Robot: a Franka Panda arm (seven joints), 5 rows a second.
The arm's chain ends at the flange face. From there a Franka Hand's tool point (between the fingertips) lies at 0.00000 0.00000 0.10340 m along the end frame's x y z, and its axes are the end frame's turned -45 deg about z.
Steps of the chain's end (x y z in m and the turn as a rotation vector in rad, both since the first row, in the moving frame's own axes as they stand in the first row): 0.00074, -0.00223, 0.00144, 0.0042, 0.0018, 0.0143; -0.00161, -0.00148, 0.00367, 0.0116, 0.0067, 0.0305; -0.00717, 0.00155, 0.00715, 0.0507, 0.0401, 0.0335
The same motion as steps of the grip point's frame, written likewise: 0.00254, -0.00123, 0.00144, 0.0017, 0.0042, 0.0143; 0.00125, -0.00252, 0.00366, 0.0035, 0.0129, 0.0305; 0.00048, -0.00464, 0.00693, 0.0075, 0.0642, 0.0335
